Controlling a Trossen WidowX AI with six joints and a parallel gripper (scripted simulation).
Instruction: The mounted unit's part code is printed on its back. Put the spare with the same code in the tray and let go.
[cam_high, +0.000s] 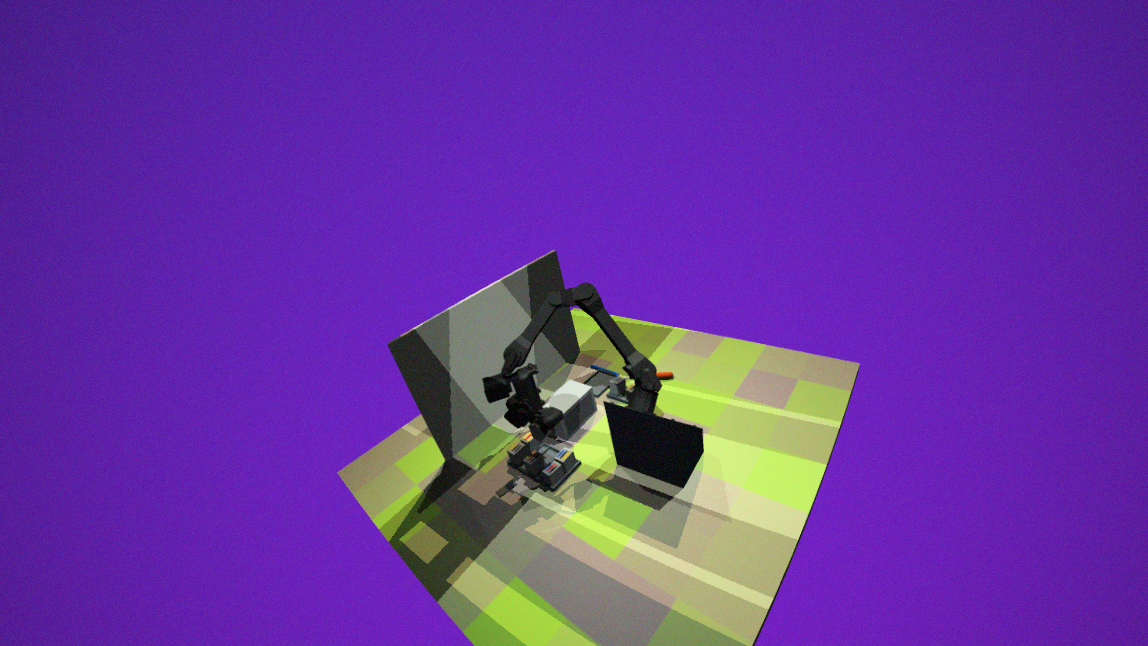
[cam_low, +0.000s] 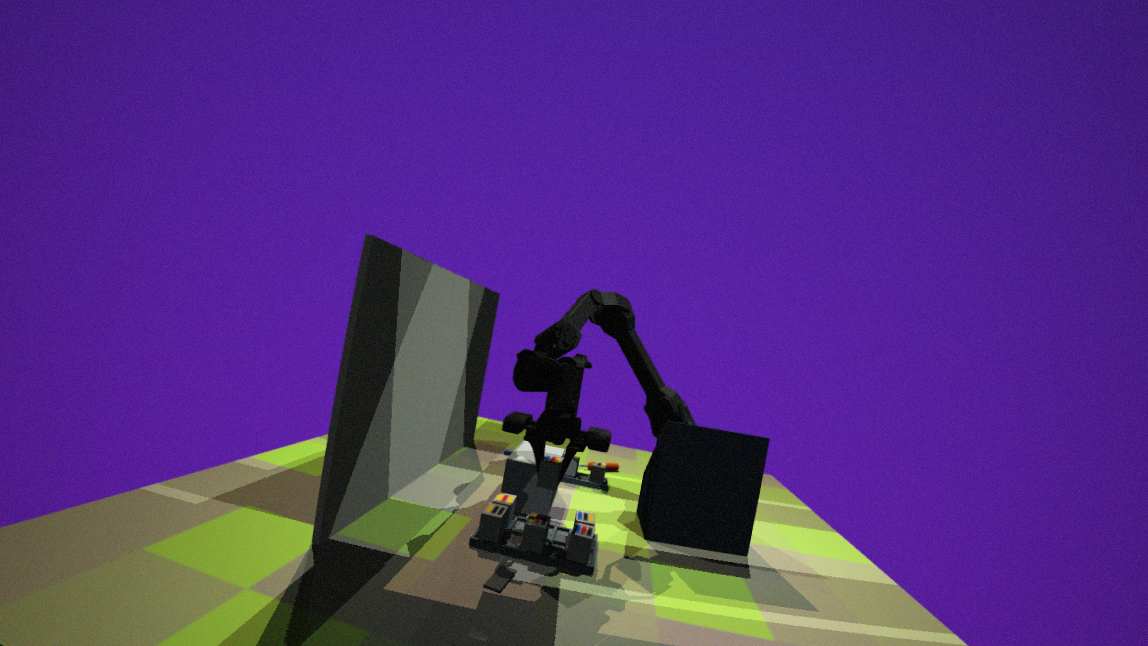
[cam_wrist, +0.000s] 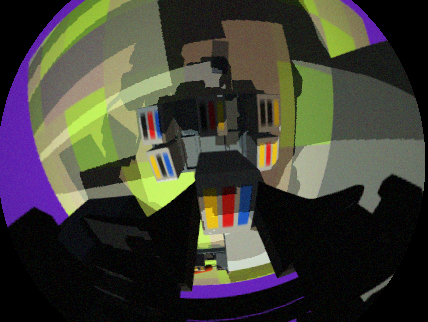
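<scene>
The small tray is 360 mm to the right of my gripper tip, 100 mm below it and 90 mm ahead of it. From my gripper tip the other things lie so: tall grey panel: 300 mm ahead, 150 mm to the right, 120 mm above; grey mounted unit: 150 mm to the right, 50 mm below, 50 mm ahead; small dark flat piece: 160 mm to the left, 100 mm below, 30 mm ahead.
</scene>
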